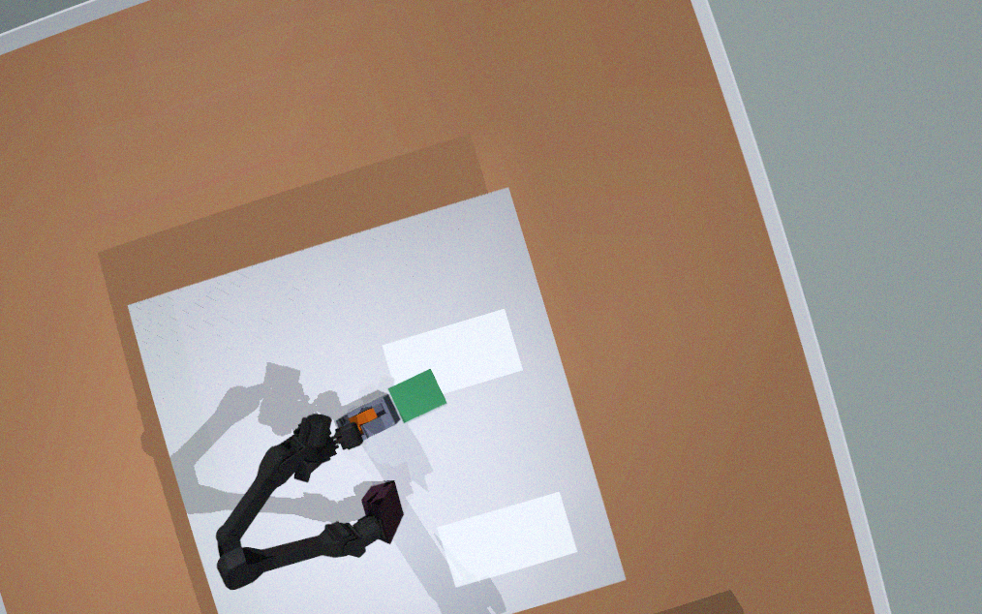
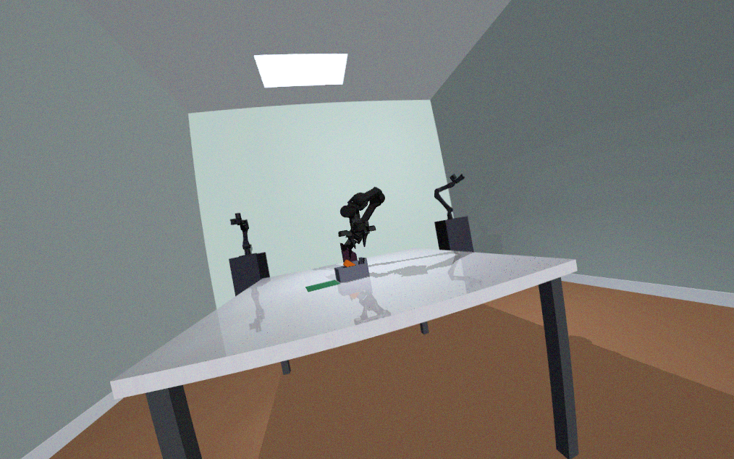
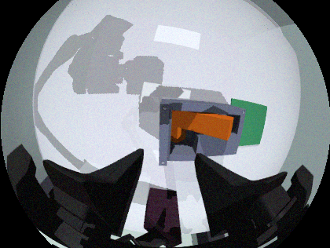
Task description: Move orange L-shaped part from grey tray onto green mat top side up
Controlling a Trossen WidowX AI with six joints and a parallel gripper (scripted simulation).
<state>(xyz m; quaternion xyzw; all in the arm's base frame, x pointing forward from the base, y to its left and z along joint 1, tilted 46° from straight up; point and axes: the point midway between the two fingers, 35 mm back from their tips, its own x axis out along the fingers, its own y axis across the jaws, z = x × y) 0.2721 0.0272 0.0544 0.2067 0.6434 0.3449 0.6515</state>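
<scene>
My gripper tip is 100 mm above the orange L-shaped part and 40 mm to the left of it. Round my gripper tip: green mat 210 mm to the right, 160 mm below, 50 mm ahead.
</scene>
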